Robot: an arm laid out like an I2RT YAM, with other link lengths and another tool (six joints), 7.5 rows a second.
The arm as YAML. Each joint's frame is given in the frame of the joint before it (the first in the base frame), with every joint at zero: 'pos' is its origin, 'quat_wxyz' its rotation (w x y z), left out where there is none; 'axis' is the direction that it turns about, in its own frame. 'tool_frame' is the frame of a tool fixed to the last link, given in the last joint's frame.
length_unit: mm
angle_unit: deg
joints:
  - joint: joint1
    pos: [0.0, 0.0, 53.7]
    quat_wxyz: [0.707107, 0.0, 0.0, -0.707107]
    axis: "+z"
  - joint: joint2
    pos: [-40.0, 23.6, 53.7]
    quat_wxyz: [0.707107, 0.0, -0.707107, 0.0]
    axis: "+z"
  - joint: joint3
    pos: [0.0, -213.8, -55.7]
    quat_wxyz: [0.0, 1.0, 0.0, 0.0]
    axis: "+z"
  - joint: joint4
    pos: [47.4, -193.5, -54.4]
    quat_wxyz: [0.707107, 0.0, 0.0, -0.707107]
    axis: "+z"
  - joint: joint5
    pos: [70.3, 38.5, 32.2]
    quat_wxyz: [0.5, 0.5, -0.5, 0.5]
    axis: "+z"
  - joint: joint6
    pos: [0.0, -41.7, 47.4]
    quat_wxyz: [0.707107, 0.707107, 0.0, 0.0]
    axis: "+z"
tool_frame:
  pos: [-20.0, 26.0, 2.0]
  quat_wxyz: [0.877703, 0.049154, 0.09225, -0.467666]
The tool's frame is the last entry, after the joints.
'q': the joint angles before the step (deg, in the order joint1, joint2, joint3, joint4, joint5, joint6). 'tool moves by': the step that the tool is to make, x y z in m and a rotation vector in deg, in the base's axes. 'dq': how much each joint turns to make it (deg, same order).
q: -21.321 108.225 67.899 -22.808 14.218 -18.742
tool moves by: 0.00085 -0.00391 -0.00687 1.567 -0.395 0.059
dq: -0.941 1.463 -0.176 1.464 -1.880 -0.175
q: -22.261 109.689 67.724 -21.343 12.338 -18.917
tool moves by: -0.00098 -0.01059 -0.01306 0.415 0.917 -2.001
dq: -2.011 2.929 -0.002 1.924 -0.021 0.000
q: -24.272 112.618 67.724 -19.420 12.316 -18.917
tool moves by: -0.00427 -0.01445 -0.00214 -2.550 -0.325 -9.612
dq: -2.711 0.437 -0.001 0.439 4.939 5.463
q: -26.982 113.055 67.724 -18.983 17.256 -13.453
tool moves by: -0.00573 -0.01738 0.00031 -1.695 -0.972 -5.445
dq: -3.367 -0.001 -0.001 1.202 1.836 1.485
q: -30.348 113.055 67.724 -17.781 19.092 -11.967
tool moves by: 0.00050 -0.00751 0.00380 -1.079 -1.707 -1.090
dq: -1.181 -0.458 0.350 1.247 0.000 -0.109
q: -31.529 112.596 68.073 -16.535 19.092 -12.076
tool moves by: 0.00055 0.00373 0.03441 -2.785 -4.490 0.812
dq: 0.677 -6.906 0.636 -2.208 -0.022 -0.153
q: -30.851 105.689 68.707 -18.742 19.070 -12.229
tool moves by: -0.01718 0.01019 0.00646 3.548 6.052 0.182
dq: 0.000 -2.339 -0.023 -9.267 -0.044 -0.197
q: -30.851 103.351 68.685 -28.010 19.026 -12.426
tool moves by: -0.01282 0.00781 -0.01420 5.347 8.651 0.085
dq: 0.000 2.971 -0.110 -7.081 -0.175 -0.021
